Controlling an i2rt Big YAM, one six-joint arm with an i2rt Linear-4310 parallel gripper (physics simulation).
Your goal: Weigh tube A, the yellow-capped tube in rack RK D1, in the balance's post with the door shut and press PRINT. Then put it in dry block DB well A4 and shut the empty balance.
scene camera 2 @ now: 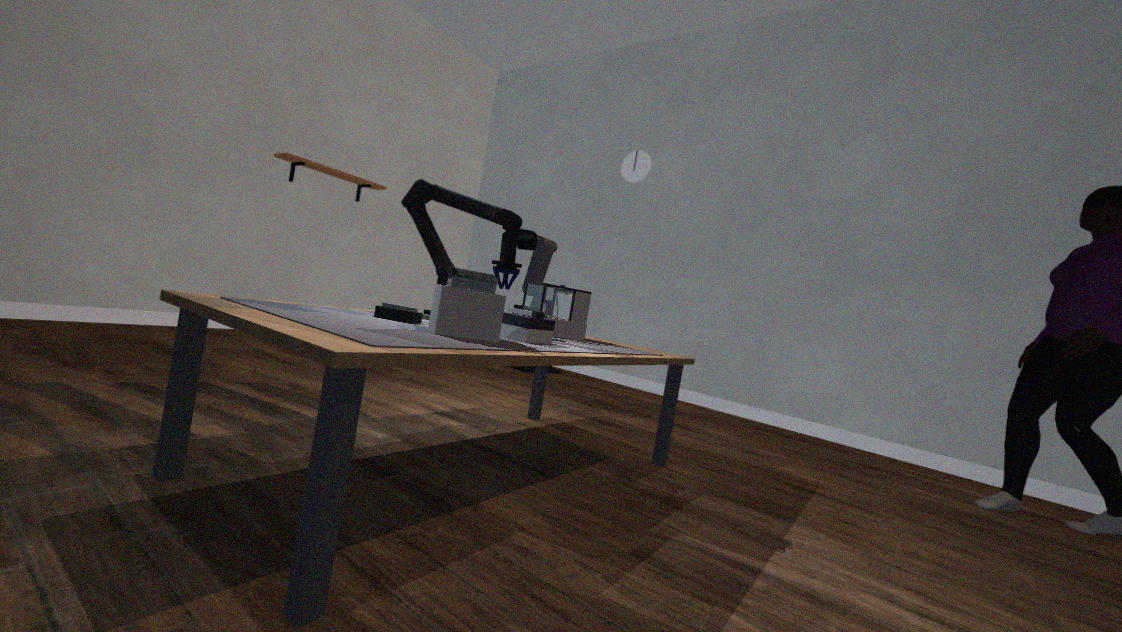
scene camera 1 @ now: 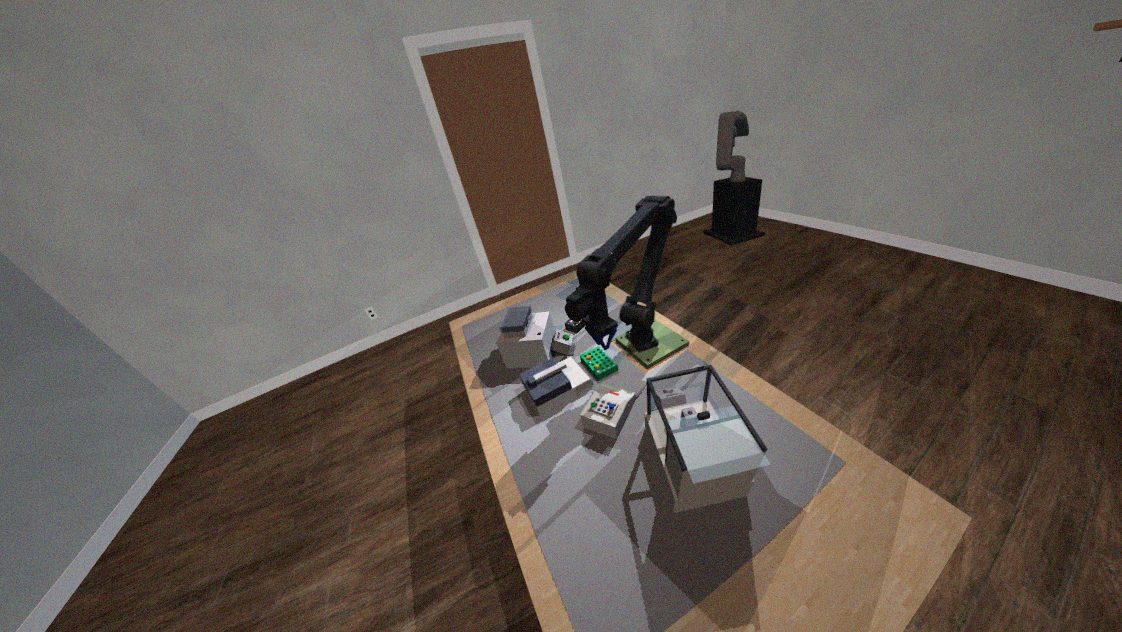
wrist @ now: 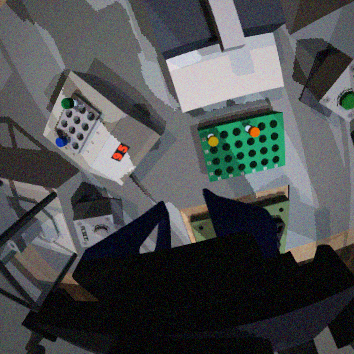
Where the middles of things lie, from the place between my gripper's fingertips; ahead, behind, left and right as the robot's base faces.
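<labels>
The dark-and-white device (scene camera 1: 548, 385) is 17 cm ahead of my hand, and it is also 4 cm to the right of my hand and 11 cm below it. Going by their middles, of the things named here the device is the nearest to my hand. As for the glass-box balance (scene camera 1: 675, 395), I see it 36 cm to the left of my hand, 10 cm behind it and 5 cm below it.
</labels>
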